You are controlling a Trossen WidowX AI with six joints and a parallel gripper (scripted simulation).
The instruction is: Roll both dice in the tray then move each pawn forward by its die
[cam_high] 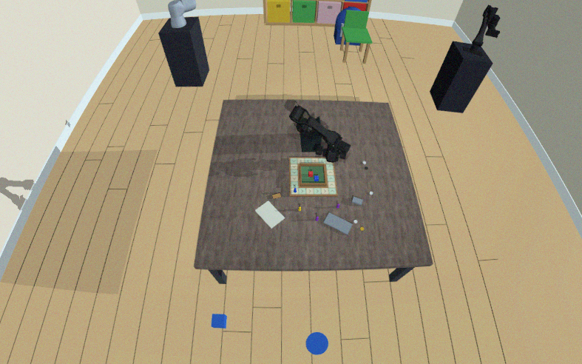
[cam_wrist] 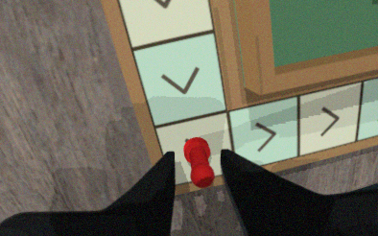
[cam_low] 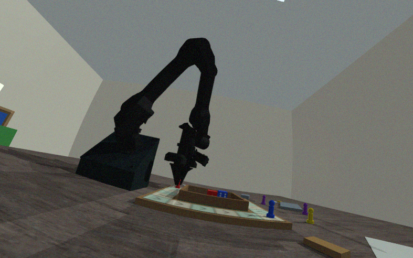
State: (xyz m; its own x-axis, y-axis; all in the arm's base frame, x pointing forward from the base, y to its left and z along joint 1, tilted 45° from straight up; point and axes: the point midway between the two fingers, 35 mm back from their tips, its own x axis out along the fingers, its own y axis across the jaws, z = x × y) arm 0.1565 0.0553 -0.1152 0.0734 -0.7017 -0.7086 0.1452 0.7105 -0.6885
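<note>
My gripper tip is 24 cm short of the blue pawn, 21 cm to the left of it and 1 cm below it. Round my gripper tip: yellow pawn: 35 cm ahead, 18 cm to the right, 1 cm below; then red pawn: 1 cm above; then wooden block: 27 cm ahead, 32 cm to the right, 2 cm below.
</note>
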